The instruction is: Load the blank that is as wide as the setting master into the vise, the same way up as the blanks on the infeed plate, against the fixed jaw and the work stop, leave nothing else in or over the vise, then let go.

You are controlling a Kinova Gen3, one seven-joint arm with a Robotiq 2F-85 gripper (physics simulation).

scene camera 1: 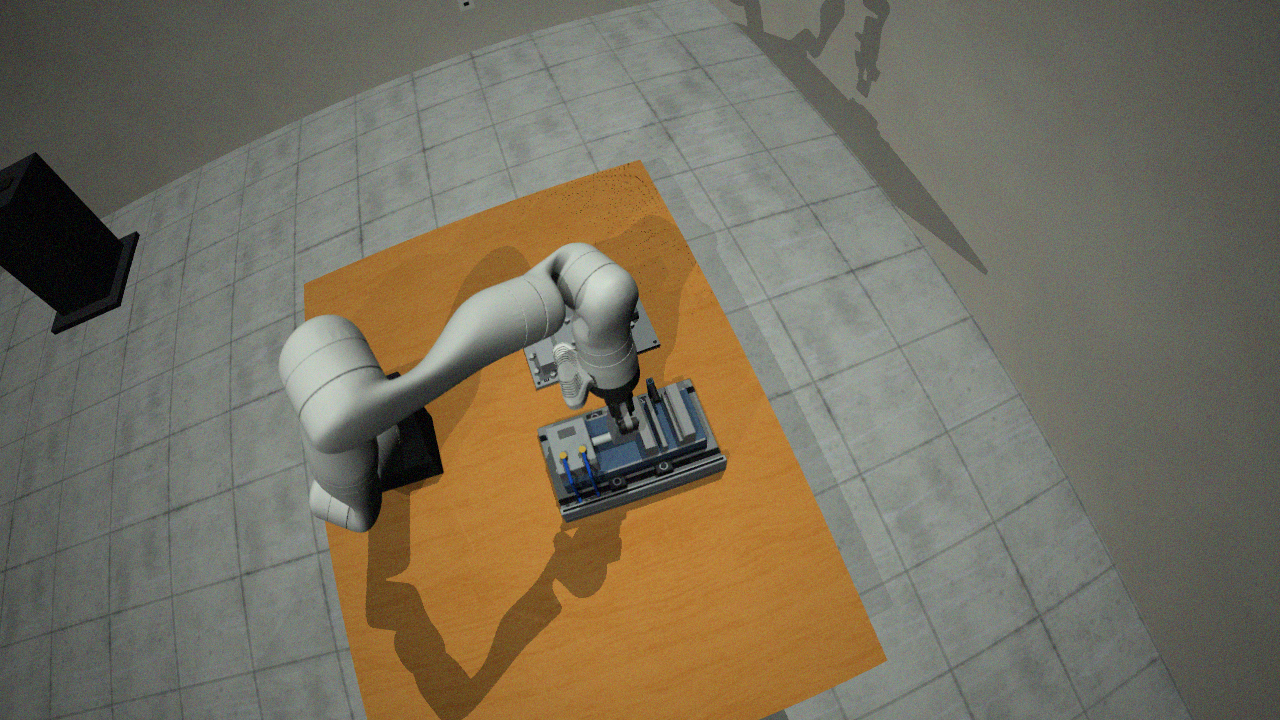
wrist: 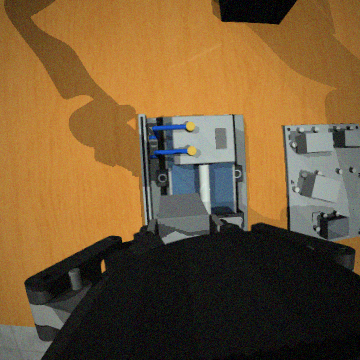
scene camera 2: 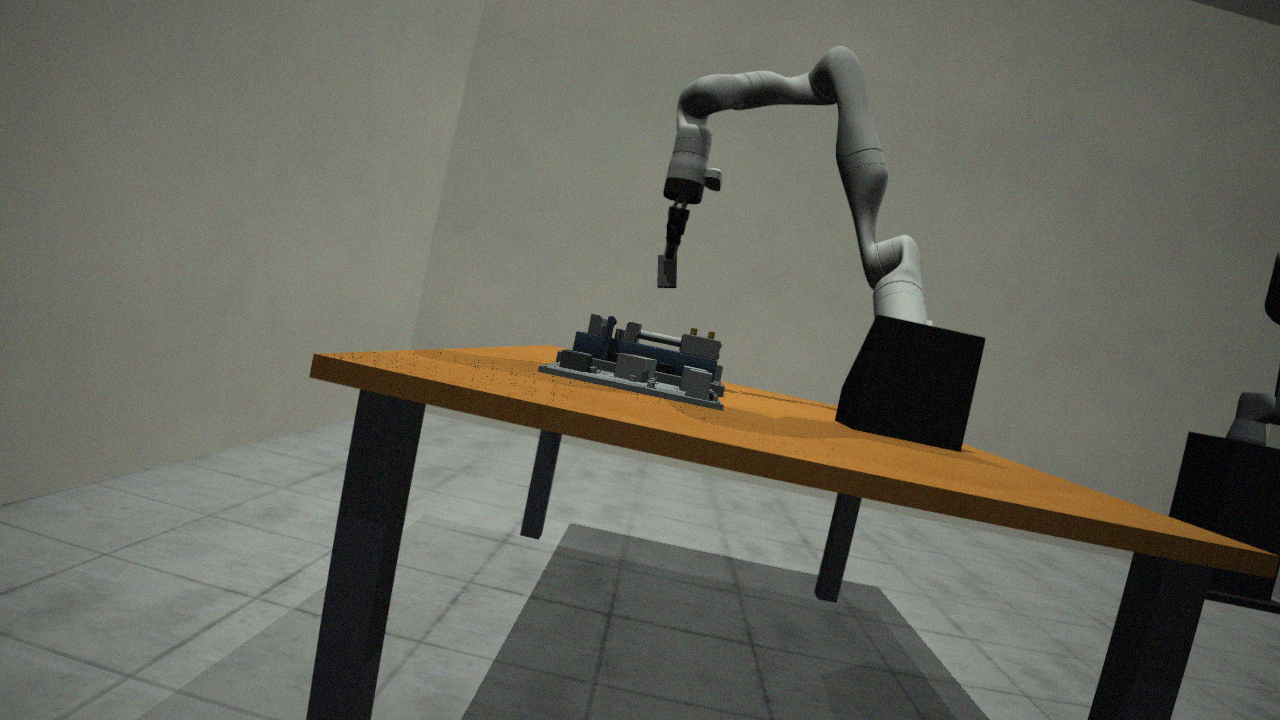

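Pixels of known places: gripper, fingertip midpoint: (scene camera 1: 622,417) (wrist: 182,227) (scene camera 2: 668,263); arm's base, link origin: (scene camera 1: 377,436) (scene camera 2: 905,367).
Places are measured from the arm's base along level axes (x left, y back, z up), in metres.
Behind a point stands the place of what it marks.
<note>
My gripper (scene camera 1: 625,419) @(x -0.144, y -0.444, z 0.107 m) (scene camera 2: 670,255) @(x -0.144, y -0.444, z 0.107 m) (wrist: 182,227) @(x -0.144, y -0.444, z 0.107 m) is shut on a grey block (scene camera 2: 666,272) @(x -0.125, y -0.442, z 0.087 m) (wrist: 183,206) @(x -0.143, y -0.426, z 0.102 m) and holds it upright in the air, well above the vise (scene camera 1: 566,445) @(x -0.105, y -0.343, z -0.020 m) (scene camera 2: 586,342) @(x -0.041, y -0.550, z -0.073 m) (wrist: 200,156) @(x -0.111, y -0.376, z -0.020 m). Whether this block is the setting master or a blank cannot be told. The fixed jaw (scene camera 1: 680,411) stands at the vise's right end in scene camera 1, with a dark upright piece (scene camera 1: 652,390) @(x -0.048, y -0.511, z -0.021 m) near it. In the wrist view the gripper hides the jaws. Several grey blanks, among them one (scene camera 2: 634,367) @(x 0.172, y -0.430, z -0.088 m) (wrist: 327,188) @(x 0.144, y -0.431, z -0.072 m), sit on the infeed plate (scene camera 1: 648,340) @(x 0.106, y -0.541, z -0.108 m) (wrist: 299,212) @(x 0.108, y -0.484, z -0.108 m); their widths are hard to compare.
The vise's cylinder housing carries two yellow fittings (scene camera 1: 582,449) @(x -0.126, y -0.368, z -0.006 m) (wrist: 190,126) @(x -0.127, y -0.335, z -0.006 m) with blue hoses (wrist: 170,128) @(x -0.154, y -0.338, z -0.007 m). The infeed plate lies beside the vise and has small upright pins. The arm's black base (scene camera 1: 416,447) @(x -0.027, y -0.066, z -0.030 m) (scene camera 2: 908,380) @(x 0.073, y -0.010, z -0.022 m) stands on the orange table (scene camera 1: 716,573) @(x -0.375, y -0.525, z -0.116 m) (scene camera 2: 778,447) @(x 0.540, y -0.238, z -0.116 m).
</note>
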